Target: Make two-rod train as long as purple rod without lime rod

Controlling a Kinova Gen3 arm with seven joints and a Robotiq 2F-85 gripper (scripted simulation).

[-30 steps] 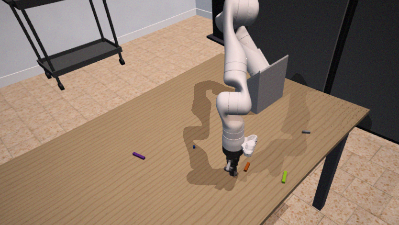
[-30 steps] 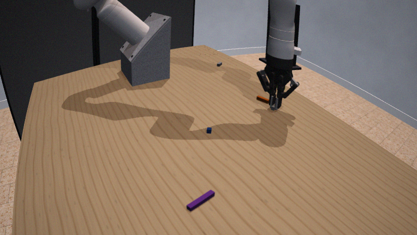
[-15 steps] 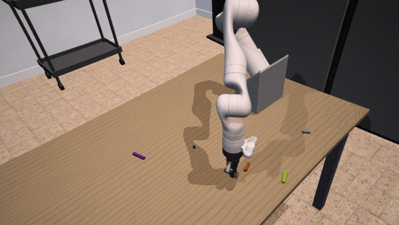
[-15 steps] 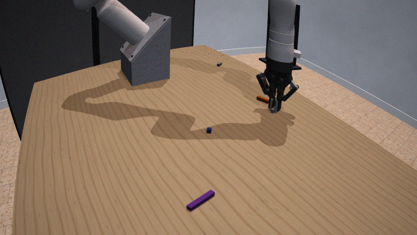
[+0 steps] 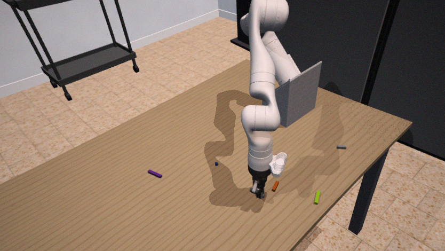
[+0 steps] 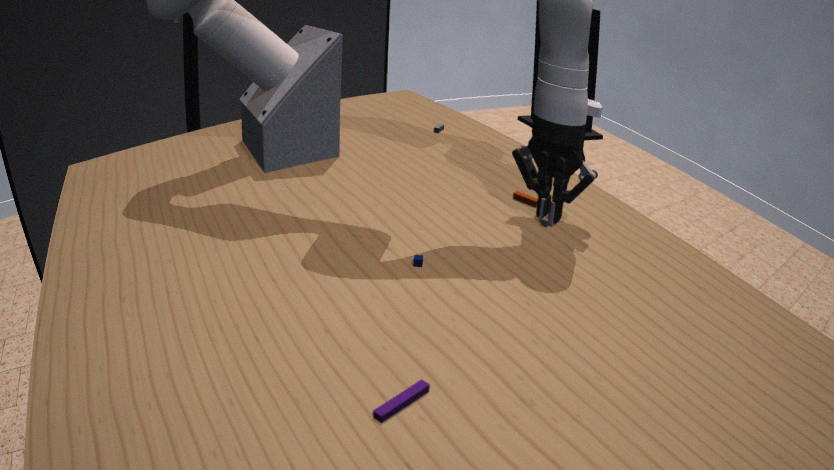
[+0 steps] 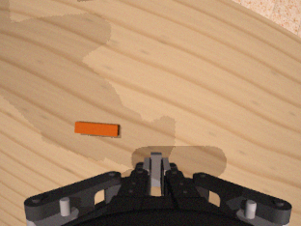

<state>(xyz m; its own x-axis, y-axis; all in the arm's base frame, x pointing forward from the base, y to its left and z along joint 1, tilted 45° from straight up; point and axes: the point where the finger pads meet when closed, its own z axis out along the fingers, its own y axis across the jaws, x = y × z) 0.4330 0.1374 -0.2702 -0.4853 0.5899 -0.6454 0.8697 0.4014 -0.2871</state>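
Right now my hand is 7 cm past the orange rod, 1 cm to the right of it and 1 cm above it. From my hand the other things lie so: lime rod: 14 cm behind, 12 cm to the left, 1 cm below; purple rod: 23 cm ahead, 32 cm to the right, 1 cm below; blue rod: 3 cm ahead, 21 cm to the right, 1 cm below.
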